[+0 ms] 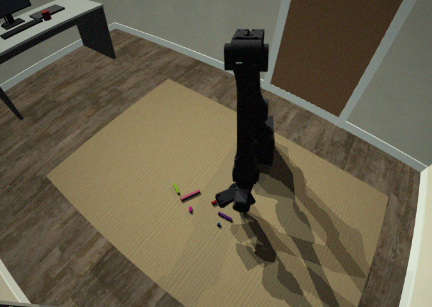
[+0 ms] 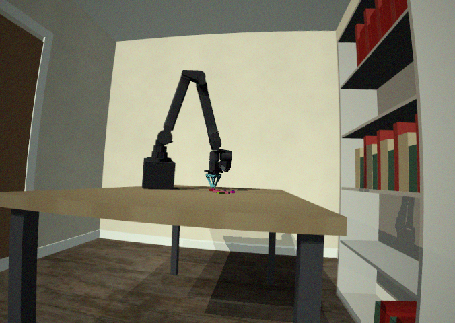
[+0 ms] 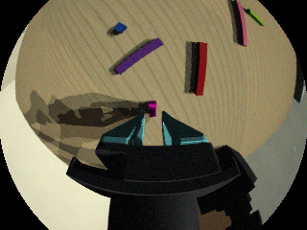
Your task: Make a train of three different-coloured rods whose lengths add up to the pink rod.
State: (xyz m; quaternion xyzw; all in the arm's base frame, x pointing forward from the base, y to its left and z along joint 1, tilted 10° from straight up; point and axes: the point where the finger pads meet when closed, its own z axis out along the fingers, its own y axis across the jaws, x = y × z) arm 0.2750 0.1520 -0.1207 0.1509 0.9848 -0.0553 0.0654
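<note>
Now: the blue rod 120 mm ahead of my hand and 20 mm below it. Round my hand: red rod 40 mm ahead, 70 mm to the right, 20 mm below; pink rod 120 mm ahead, 180 mm to the right, 20 mm below; purple rod 80 mm ahead, 10 mm to the right, 20 mm below.
</note>
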